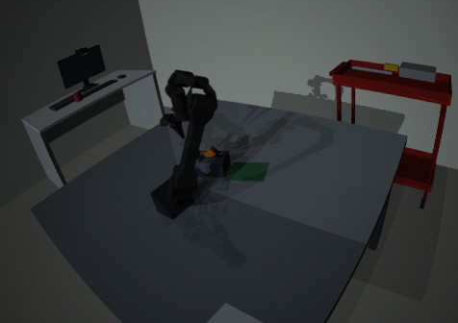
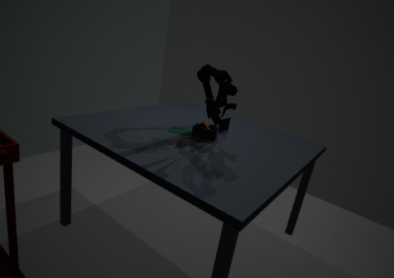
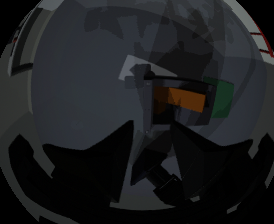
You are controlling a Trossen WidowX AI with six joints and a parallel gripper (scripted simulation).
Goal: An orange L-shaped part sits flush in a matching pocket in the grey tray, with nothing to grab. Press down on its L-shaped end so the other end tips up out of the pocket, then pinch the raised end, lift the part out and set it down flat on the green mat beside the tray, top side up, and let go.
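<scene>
Right now the orange L-shaped part is 1 cm ahead of my gripper tip, 4 cm to the right of it and 10 cm below it. Also, from my gripper tip: green mat 7 cm ahead, 21 cm to the right, 16 cm below.
</scene>
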